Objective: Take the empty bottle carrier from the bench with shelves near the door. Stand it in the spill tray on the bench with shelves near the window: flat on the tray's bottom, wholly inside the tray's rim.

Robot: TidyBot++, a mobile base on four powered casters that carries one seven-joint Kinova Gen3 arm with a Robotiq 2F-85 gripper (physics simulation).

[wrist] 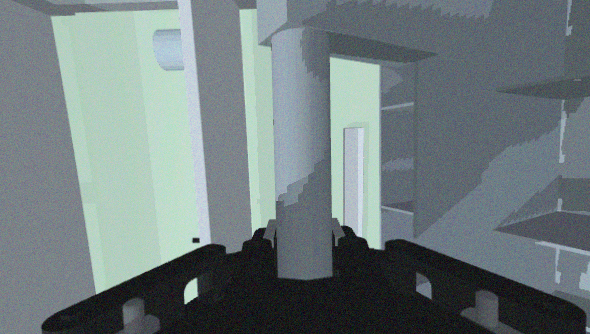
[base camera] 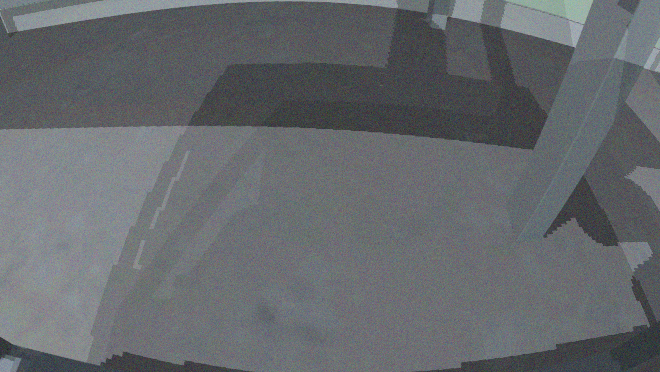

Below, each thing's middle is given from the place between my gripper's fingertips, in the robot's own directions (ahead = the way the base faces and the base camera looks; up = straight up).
My hand is 130 mm above the grey bottle carrier (wrist: 476, 112), 80 mm short of it and 30 mm to the left of it.
